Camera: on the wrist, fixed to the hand. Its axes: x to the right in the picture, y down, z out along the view.
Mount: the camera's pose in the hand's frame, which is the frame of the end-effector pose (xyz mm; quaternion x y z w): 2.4 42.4 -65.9 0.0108 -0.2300 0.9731 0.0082
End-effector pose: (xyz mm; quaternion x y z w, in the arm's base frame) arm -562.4 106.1 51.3 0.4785 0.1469 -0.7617 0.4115
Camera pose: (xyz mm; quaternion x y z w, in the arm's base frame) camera -490.3 119.4 23.6 -0.0239 -0.5673 0.2825 0.7732
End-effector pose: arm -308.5 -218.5 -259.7 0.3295 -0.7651 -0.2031 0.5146
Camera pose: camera -260.9 -188.6 -205.0 -0.7830 -0.4475 0.4316 0.0223
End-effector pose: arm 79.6 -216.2 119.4 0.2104 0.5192 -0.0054 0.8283
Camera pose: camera 33.8 -153.7 107.3 0.5147 -0.3911 0.7520 0.1292
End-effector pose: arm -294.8 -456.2 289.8 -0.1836 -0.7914 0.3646 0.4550
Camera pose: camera -241.5 -399.4 280.7 0.6828 -0.0715 -0.4965 0.5311
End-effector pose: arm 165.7 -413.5 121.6 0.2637 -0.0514 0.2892 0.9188
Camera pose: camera 140.2 -349.0 85.1 -0.0286 0.4652 -0.8364 0.2886
